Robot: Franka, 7 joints.
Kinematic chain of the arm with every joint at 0, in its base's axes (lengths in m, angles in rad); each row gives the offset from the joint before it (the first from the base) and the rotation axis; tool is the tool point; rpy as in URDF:
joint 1: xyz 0 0 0.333 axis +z
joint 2: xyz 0 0 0 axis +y
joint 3: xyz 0 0 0.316 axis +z
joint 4: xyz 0.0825 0 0 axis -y
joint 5: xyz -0.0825 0 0.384 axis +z
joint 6: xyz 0 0 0 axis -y
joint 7: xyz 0.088 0 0 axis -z
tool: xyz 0 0 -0.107 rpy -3.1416 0 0
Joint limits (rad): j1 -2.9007..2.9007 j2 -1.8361..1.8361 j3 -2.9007..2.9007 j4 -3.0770..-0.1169 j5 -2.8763..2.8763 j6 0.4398..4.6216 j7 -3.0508..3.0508
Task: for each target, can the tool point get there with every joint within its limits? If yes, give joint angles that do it. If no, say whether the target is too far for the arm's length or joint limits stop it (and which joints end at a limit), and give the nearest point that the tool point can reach.
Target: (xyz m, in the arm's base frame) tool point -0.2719 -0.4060 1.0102
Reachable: yes | joints -1.3362 0.1231 -0.9955 -0.9243 -0.4727 2.6317 -2.3892
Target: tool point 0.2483 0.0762 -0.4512
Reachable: no: joint limits stop it (at a limit: joint 2) | nearest point 0.2516 0.0772 -0.3604 | short by 0.091 m
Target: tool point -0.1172 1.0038 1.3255
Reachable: no: too far | nearest point -0.0710 0.6080 0.9341 | short by 0.559 m
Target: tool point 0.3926 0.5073 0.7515
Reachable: yes | joints 0.0247 0.3112 0.9852 -1.3597 -1.2523 2.9304 -0.2883
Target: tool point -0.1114 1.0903 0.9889
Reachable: no: too far | nearest point -0.0748 0.7323 0.7735 | short by 0.419 m
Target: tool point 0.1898 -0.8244 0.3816
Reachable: yes | joints 1.5348 -1.3528 -2.0880 -0.6614 0.0457 3.1057 -0.4977
